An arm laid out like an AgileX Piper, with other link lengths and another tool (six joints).
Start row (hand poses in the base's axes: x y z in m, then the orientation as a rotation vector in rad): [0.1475, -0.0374, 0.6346, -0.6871, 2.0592, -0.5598]
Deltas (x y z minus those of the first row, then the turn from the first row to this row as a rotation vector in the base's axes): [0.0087, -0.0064, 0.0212, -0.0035, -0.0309, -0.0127]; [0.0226, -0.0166, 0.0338, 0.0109, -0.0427, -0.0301]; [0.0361, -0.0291, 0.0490, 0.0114, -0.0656, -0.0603]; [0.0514, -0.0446, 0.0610, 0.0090, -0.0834, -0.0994]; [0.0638, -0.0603, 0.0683, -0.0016, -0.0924, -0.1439]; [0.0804, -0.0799, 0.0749, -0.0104, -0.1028, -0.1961]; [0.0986, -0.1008, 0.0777, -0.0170, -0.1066, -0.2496]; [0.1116, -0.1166, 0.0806, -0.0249, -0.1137, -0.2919]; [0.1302, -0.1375, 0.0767, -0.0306, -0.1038, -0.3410]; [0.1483, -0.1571, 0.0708, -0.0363, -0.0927, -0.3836]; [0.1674, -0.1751, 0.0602, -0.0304, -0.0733, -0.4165]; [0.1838, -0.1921, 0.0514, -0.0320, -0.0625, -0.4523]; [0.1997, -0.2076, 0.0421, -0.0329, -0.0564, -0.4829]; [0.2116, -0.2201, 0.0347, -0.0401, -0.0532, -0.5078]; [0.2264, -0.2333, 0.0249, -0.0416, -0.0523, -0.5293]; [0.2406, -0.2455, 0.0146, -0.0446, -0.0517, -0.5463]
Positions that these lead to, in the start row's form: [0.1562, -0.0438, 0.6558, -0.6639, 2.0356, -0.5780]; [0.1701, -0.0540, 0.6684, -0.6335, 2.0343, -0.5753]; [0.1836, -0.0665, 0.6836, -0.5940, 2.0258, -0.5968]; [0.1989, -0.0820, 0.6956, -0.5493, 2.0247, -0.6251]; [0.2113, -0.0977, 0.7029, -0.5070, 2.0320, -0.6628]; [0.2279, -0.1173, 0.7095, -0.4549, 2.0402, -0.7030]; [0.2461, -0.1382, 0.7123, -0.4022, 2.0544, -0.7401]; [0.2591, -0.1540, 0.7152, -0.3602, 2.0604, -0.7728]; [0.2777, -0.1749, 0.7113, -0.3154, 2.0847, -0.8037]; [0.2958, -0.1945, 0.7054, -0.2773, 2.1074, -0.8308]; [0.3149, -0.2125, 0.6948, -0.2455, 2.1368, -0.8387]; [0.3313, -0.2295, 0.6860, -0.2113, 2.1570, -0.8577]; [0.3472, -0.2450, 0.6767, -0.1805, 2.1709, -0.8740]; [0.3591, -0.2575, 0.6693, -0.1582, 2.1791, -0.8946]; [0.3739, -0.2707, 0.6595, -0.1357, 2.1850, -0.9075]; [0.3881, -0.2829, 0.6492, -0.1188, 2.1891, -0.9197]
